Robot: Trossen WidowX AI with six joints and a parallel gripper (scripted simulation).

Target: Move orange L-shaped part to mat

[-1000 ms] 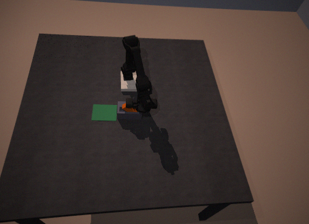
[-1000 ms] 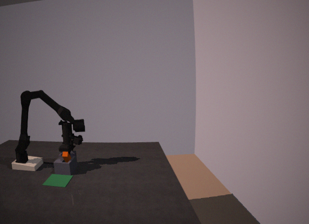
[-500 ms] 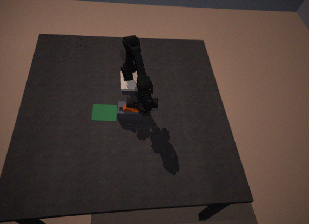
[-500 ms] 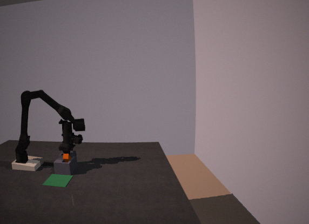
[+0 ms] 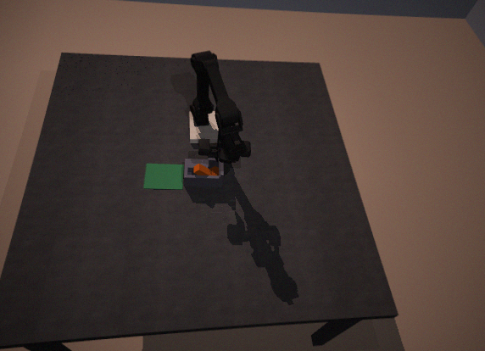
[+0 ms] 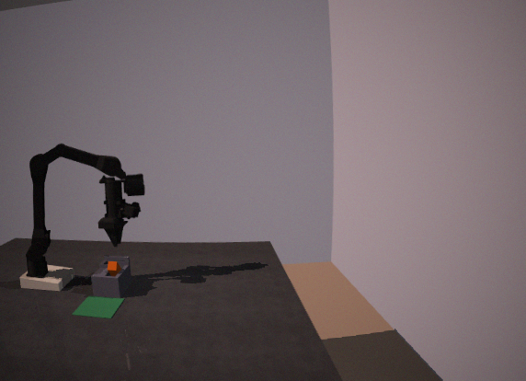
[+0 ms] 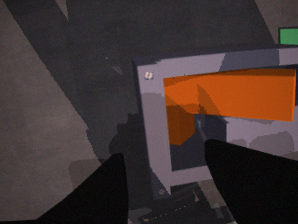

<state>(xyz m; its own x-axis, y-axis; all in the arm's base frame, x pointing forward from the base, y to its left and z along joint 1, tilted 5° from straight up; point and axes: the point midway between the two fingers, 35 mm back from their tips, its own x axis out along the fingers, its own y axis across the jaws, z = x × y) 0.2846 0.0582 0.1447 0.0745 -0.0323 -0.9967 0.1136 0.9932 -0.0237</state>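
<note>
My gripper tip is now 10 mm past the orange L-shaped part, 40 mm to the left of it and 90 mm above it. The rest, counted from my gripper tip: green mat (30 mm behind, 220 mm to the right, 140 mm below).
</note>
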